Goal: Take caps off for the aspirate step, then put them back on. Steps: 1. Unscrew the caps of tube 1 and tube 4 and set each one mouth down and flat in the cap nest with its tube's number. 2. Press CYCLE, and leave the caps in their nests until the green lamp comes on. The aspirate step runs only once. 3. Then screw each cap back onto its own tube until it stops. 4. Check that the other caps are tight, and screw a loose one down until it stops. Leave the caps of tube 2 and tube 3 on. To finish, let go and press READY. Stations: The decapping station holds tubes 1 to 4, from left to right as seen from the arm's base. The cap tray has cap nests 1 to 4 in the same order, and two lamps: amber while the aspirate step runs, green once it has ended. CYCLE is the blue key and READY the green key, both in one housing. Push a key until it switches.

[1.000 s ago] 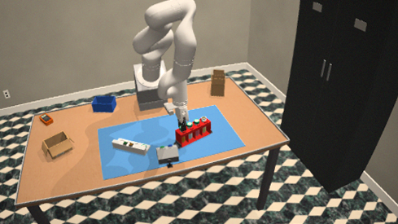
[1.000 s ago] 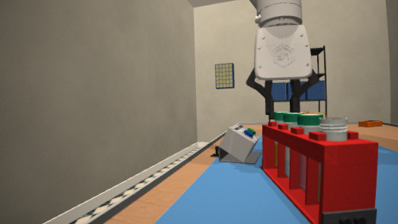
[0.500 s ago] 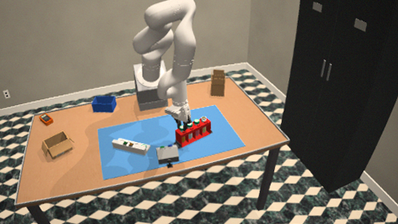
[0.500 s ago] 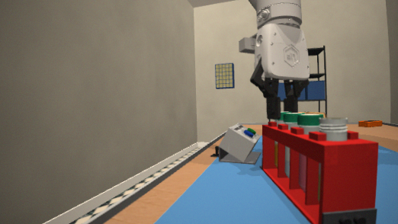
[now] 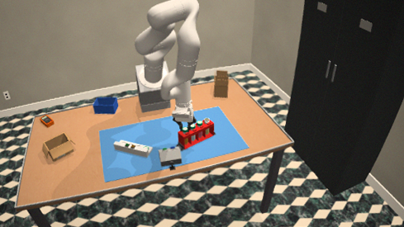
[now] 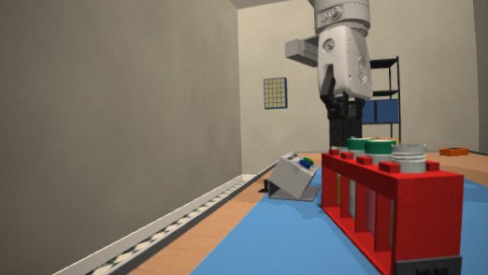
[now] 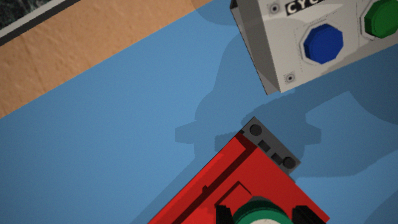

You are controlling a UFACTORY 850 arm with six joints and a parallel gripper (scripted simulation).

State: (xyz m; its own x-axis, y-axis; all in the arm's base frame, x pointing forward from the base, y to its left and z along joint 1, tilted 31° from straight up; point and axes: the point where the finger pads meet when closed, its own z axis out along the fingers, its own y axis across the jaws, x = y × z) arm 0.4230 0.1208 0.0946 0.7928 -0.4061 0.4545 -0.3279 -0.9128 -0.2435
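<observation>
The tube cap lies 1 cm below my hand. Also, from my hand: green ready key: 13 cm to the right, 8 cm ahead, 6 cm below; then key housing: 11 cm to the right, 10 cm ahead, 8 cm below; then blue cycle key: 9 cm to the right, 8 cm ahead, 6 cm below.
</observation>
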